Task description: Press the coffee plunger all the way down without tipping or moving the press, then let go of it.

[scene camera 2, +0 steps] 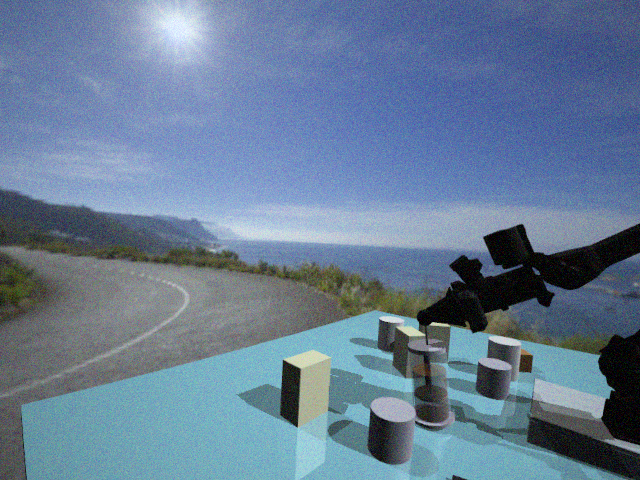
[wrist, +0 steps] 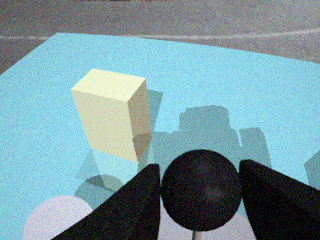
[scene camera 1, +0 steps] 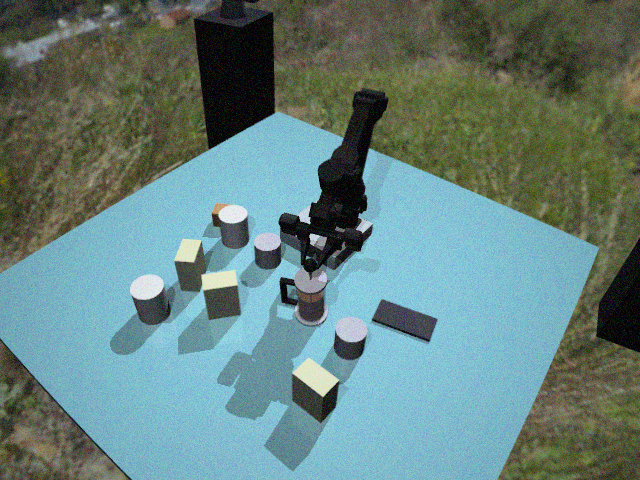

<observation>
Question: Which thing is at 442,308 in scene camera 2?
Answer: My gripper.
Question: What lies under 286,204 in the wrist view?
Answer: My gripper.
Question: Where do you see a coffee press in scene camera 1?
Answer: At 311,310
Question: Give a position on a coffee press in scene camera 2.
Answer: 428,357
</observation>
